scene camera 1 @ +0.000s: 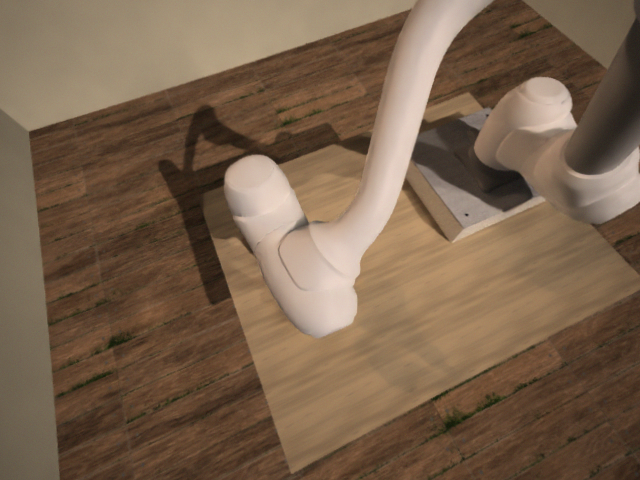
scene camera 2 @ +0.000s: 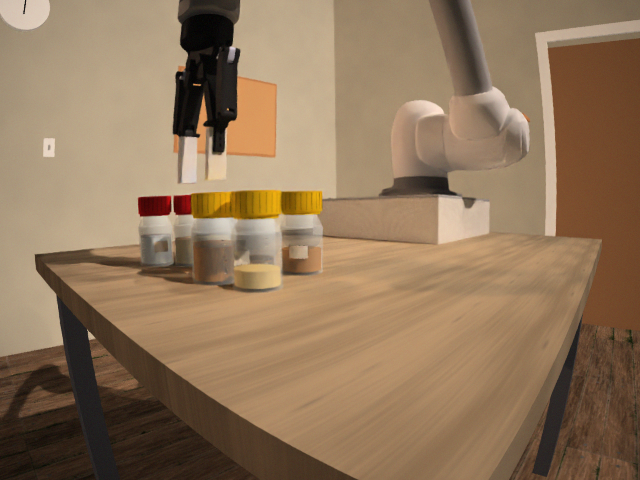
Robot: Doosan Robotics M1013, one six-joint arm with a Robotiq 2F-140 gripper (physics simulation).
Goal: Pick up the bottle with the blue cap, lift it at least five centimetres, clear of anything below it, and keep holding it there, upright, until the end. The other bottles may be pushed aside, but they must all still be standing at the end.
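Places are measured from the arm's base along level axes (x ahead, y down, z left), in metres.
Pixels of known places: gripper, between the fingertips: (scene camera 2: 200,181); arm's base, origin of its link: (scene camera 1: 492,163).
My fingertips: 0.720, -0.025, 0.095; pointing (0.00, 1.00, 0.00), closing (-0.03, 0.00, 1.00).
Ahead of a thing's pixels: the offset from my fingertips to its top centre, as dx, dy, dz. Level surfaces: height alone.
The bottle with the blue cap does not show in either view. In scene camera 2, three yellow-capped bottles stand upright close together: a brown-filled one @[+0.012, +0.016, +0.054] (scene camera 2: 212,258), one with pale yellow contents @[-0.005, +0.016, +0.117] (scene camera 2: 257,276) in front, and another brown-filled one @[-0.104, +0.016, +0.082] (scene camera 2: 301,258) on the right. Two red-capped bottles, one at the far left (scene camera 2: 155,242) and one partly hidden @[-0.028, +0.016, -0.084] (scene camera 2: 183,242), stand beside them. My gripper (scene camera 2: 202,180) points straight down above the group, its light fingertips a little higher than the caps. It is open, partway, and empty. In scene camera 1 the arm hides the gripper and bottles.
The wooden table @[dy +0.121] (scene camera 1: 439,310) (scene camera 2: 387,330) carries the light base block (scene camera 1: 444,206) (scene camera 2: 382,219) of the robot. The block stands behind and to the right of the bottles in scene camera 2. The arm's wrist (scene camera 1: 305,273) hangs over the table's left part in scene camera 1.
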